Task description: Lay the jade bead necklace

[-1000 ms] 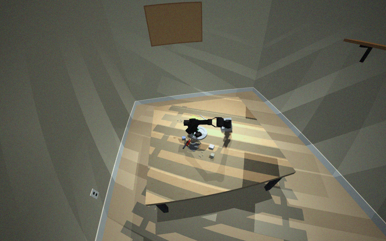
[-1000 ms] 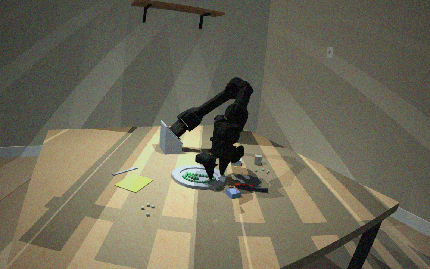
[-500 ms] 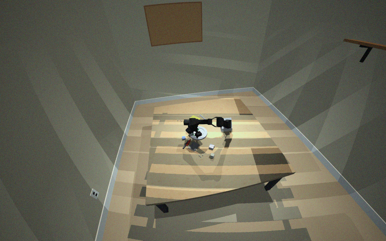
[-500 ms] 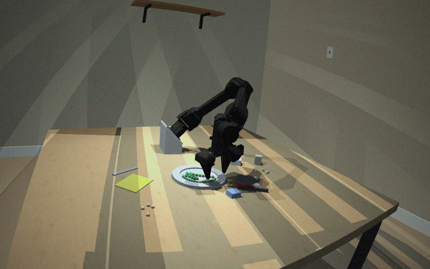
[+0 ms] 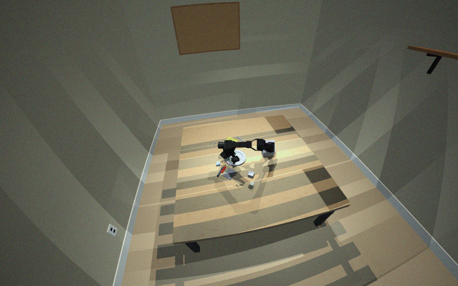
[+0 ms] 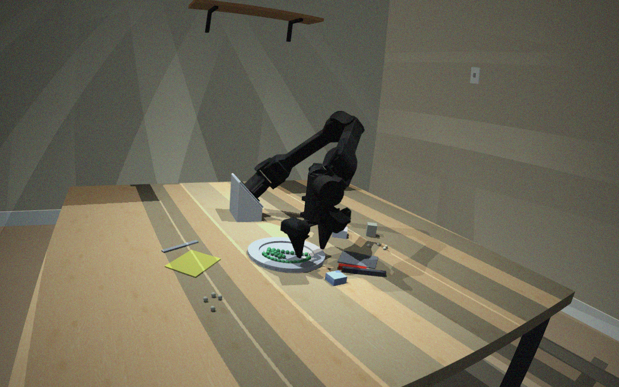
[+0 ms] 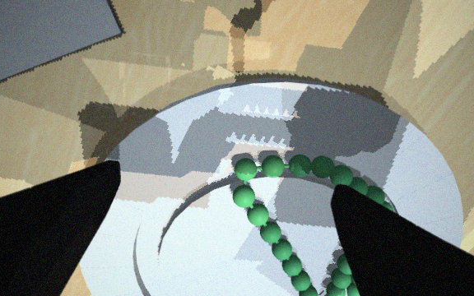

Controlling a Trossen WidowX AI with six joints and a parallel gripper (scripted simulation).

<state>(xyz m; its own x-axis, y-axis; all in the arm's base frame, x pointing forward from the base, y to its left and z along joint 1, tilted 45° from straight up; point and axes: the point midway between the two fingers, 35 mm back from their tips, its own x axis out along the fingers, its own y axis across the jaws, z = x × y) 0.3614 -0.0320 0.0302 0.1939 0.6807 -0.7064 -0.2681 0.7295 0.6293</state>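
My gripper tip is now 50 mm past the round grey bead board, 40 mm to the left of it and 10 mm above it. Round my gripper tip: grey plate (50 mm ahead, 120 mm to the left, 20 mm below); then blue block (120 mm ahead, 10 mm to the right, 10 mm below); then red and black pen (100 mm ahead, 70 mm to the left, 20 mm below).
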